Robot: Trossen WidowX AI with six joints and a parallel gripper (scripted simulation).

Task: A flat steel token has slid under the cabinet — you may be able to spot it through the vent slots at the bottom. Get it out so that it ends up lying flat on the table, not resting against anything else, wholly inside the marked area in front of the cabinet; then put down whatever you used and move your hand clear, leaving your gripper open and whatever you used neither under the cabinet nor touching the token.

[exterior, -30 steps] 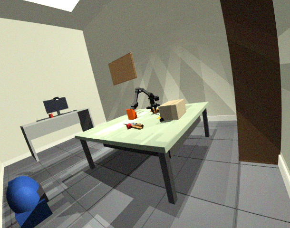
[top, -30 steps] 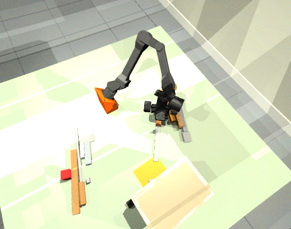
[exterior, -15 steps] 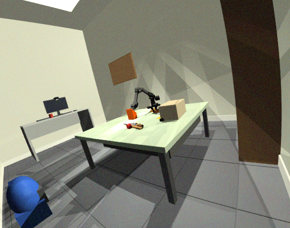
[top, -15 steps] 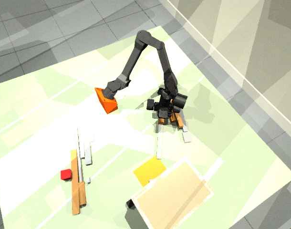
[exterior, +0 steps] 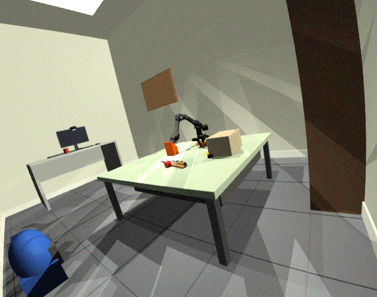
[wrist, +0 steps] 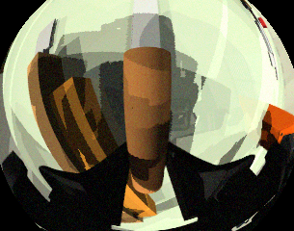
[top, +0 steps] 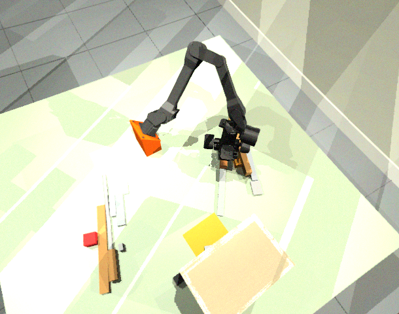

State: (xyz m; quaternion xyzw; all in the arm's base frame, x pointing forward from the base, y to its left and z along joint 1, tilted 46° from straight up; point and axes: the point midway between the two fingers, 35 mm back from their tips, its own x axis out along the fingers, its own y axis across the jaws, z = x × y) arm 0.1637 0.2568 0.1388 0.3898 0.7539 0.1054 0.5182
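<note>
Right now my gripper tip is 5 cm to the right of the orange stick, 2 cm past it and 1 cm below it. Round my gripper tip: short bar (50 cm to the right, 4 cm ahead); then small grey cube (51 cm to the right, 20 cm ahead); then steel token (34 cm ahead, 23 cm to the right, 1 cm below).
</note>
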